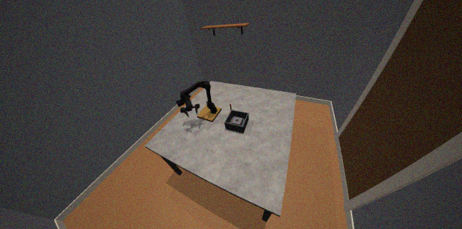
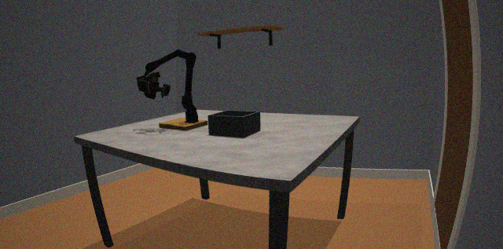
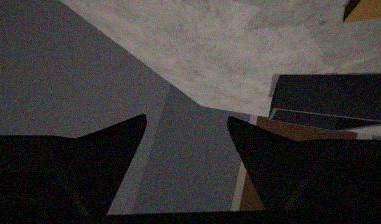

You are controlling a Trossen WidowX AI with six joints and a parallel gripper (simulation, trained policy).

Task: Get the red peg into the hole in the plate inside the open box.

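Now: gripper tip 26 cm short of the red peg, 35 cm to the right of it and 16 cm above it. From my gripper tip the other things lie so: dark box (39 cm ahead, 13 cm to the left, 17 cm below); then light grey plate (39 cm ahead, 13 cm to the left, 15 cm below).
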